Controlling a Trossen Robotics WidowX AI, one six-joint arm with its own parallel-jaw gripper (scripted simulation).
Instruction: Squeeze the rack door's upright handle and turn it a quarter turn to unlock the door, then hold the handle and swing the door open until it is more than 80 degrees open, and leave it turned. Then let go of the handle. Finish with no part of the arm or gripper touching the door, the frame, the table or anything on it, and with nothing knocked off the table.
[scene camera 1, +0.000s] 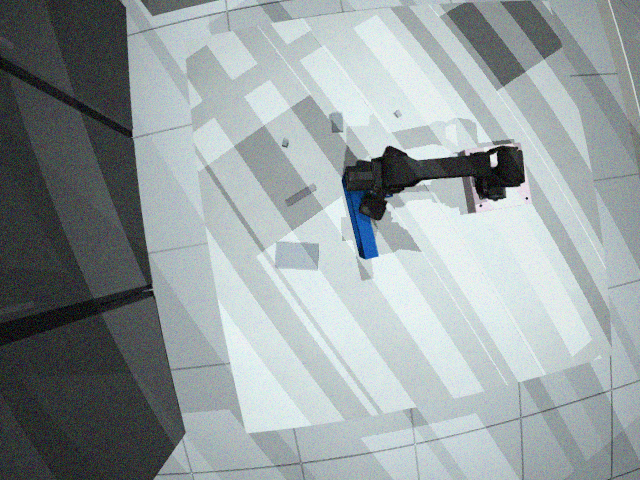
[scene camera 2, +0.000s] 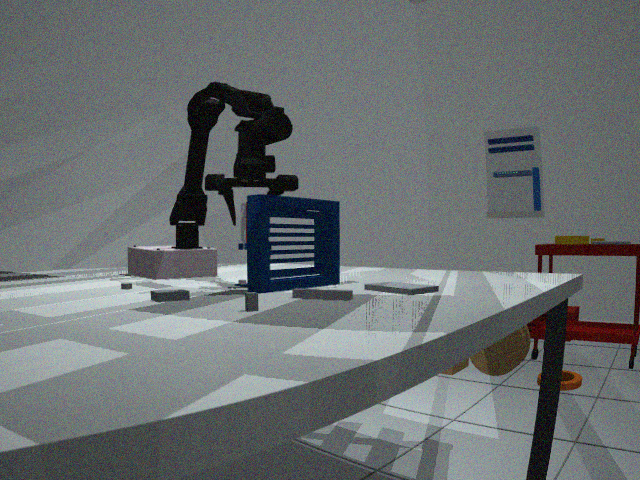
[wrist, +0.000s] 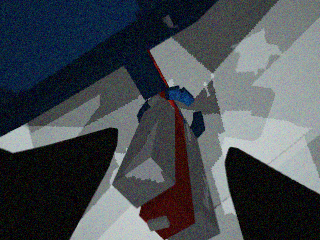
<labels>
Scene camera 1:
gripper
blue rack
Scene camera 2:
gripper
blue rack
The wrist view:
gripper
blue rack
</labels>
